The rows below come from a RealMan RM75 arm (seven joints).
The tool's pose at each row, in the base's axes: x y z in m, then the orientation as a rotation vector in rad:
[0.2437 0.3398 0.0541 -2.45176 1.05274 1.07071]
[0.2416 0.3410 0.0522 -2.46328 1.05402 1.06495]
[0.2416 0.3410 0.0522 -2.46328 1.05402 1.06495]
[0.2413 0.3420 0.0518 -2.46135 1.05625 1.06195]
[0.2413 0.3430 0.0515 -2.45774 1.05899 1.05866]
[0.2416 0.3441 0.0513 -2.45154 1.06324 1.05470]
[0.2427 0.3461 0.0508 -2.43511 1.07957 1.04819]
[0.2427 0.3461 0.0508 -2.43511 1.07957 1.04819]
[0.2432 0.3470 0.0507 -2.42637 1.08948 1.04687]
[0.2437 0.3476 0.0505 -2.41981 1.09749 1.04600]
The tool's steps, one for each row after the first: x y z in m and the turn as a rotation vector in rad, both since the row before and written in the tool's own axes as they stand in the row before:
[-0.0002 0.0006 0.0030 -0.00562 0.00911 0.00010]
[0.0000 0.0000 0.0000 0.00000 0.00000 0.00000]
[-0.0004 -0.0005 0.0009 0.00299 0.00081 0.00086]
[-0.0003 -0.0007 0.0007 0.00439 0.00016 0.00111]
[-0.0003 -0.0010 0.0005 0.00665 -0.00059 0.00195]
[-0.0002 -0.0022 0.0008 0.01525 -0.00227 0.00970]
[0.0000 0.0000 0.0000 0.00000 0.00000 0.00000]
[-0.0002 -0.0010 0.0003 0.00687 -0.00189 0.00654]
[0.0001 -0.0008 0.0002 0.00504 -0.00133 0.00537]

